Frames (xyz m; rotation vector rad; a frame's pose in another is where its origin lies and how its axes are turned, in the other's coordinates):
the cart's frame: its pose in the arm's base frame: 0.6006 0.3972 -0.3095 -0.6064 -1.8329 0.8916
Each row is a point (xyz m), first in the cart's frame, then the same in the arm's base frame.
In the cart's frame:
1: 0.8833 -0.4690 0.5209
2: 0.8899 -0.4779 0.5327
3: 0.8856 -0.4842 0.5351
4: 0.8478 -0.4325 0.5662
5: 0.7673 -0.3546 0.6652
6: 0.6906 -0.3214 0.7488
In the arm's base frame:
1: -0.2413 0.5973 0.4135
2: -0.2549 0.5930 0.4211
3: -0.2555 0.5853 0.4232
4: -0.2677 0.5794 0.3533
5: -0.3243 0.5372 0.2215
6: -0.3692 0.4753 0.1313

